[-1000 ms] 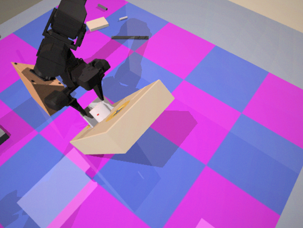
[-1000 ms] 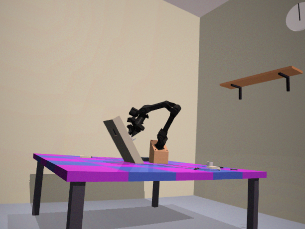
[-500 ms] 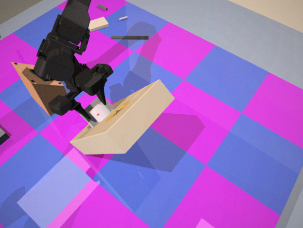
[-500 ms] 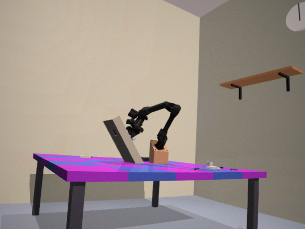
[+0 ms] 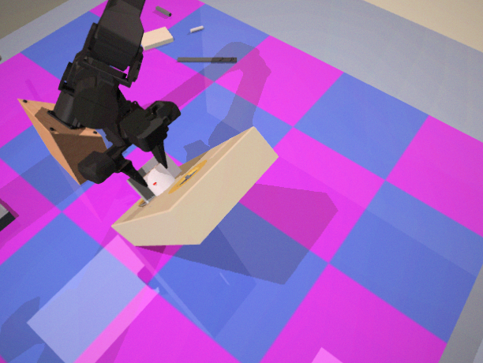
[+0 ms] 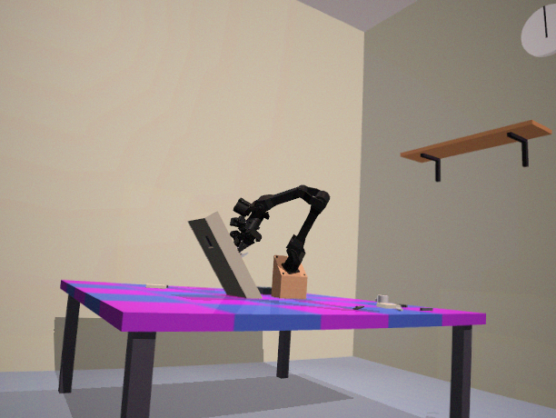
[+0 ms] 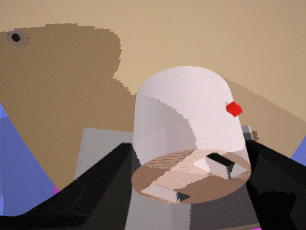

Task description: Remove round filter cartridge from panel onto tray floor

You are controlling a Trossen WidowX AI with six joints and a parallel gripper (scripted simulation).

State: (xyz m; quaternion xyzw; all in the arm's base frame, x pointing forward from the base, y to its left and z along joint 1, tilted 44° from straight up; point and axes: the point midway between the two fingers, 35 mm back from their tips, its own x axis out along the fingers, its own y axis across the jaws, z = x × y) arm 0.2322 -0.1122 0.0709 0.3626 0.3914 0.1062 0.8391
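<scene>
The service panel is 5 cm ahead of my gripper tip and 2 cm below it. From my gripper tip the other things lie so: grey tray (37 cm behind, 24 cm to the right, 17 cm below); round filter cartridge (right at my gripper tip).
</scene>
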